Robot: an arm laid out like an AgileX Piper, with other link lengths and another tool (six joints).
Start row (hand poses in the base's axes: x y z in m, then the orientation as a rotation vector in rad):
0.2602, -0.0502, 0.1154, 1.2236, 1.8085, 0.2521
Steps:
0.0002, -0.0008, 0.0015, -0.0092, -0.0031, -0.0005
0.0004, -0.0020, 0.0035, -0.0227, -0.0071, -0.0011
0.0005, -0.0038, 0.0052, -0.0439, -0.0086, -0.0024
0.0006, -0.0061, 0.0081, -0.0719, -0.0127, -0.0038
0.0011, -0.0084, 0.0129, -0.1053, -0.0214, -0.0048
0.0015, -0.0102, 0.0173, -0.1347, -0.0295, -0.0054
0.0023, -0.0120, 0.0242, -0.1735, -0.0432, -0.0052
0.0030, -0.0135, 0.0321, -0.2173, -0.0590, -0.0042
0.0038, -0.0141, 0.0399, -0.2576, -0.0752, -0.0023
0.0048, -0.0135, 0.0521, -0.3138, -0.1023, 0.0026
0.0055, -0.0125, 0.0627, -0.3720, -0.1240, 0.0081
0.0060, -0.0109, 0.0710, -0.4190, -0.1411, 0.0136
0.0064, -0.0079, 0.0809, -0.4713, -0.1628, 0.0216
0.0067, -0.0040, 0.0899, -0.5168, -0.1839, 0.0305
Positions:
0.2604, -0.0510, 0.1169, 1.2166, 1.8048, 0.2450
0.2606, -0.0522, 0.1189, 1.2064, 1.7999, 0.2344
0.2607, -0.0540, 0.1206, 1.1923, 1.7960, 0.2149
0.2608, -0.0563, 0.1235, 1.1726, 1.7890, 0.1907
0.2613, -0.0586, 0.1283, 1.1473, 1.7776, 0.1645
0.2617, -0.0604, 0.1327, 1.1246, 1.7671, 0.1420
0.2625, -0.0622, 0.1396, 1.0929, 1.7510, 0.1150
0.2632, -0.0637, 0.1475, 1.0564, 1.7327, 0.0853
0.2640, -0.0643, 0.1553, 1.0216, 1.7146, 0.0599
0.2650, -0.0637, 0.1675, 0.9699, 1.6865, 0.0286
0.2657, -0.0627, 0.1781, 0.9181, 1.6622, -0.0067
0.2662, -0.0611, 0.1864, 0.8756, 1.6429, -0.0345
0.2666, -0.0581, 0.1963, 0.8263, 1.6198, -0.0625
0.2669, -0.0542, 0.2053, 0.7813, 1.5985, -0.0843

